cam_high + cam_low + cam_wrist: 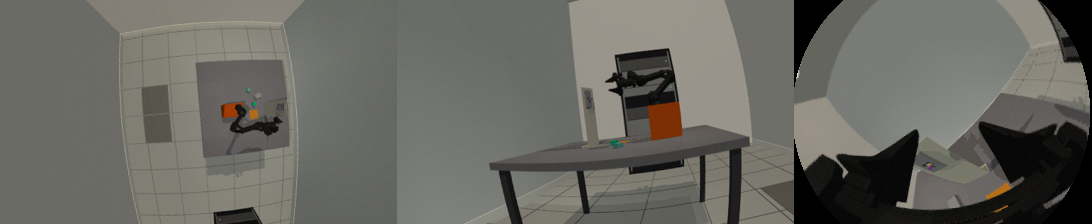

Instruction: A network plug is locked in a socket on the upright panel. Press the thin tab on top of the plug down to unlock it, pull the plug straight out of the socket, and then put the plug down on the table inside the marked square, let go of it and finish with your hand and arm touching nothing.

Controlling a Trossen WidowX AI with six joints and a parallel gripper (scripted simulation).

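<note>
The network plug is 8 cm ahead of my gripper tip, 17 cm to the left of it and 9 cm below it. The rest, counted from my gripper tip: green block 6 cm behind, 24 cm to the left, 40 cm below; then orange marked square 7 cm behind, 10 cm to the left, 41 cm below; then upright beige panel 11 cm ahead, 17 cm to the left, 23 cm below.
</note>
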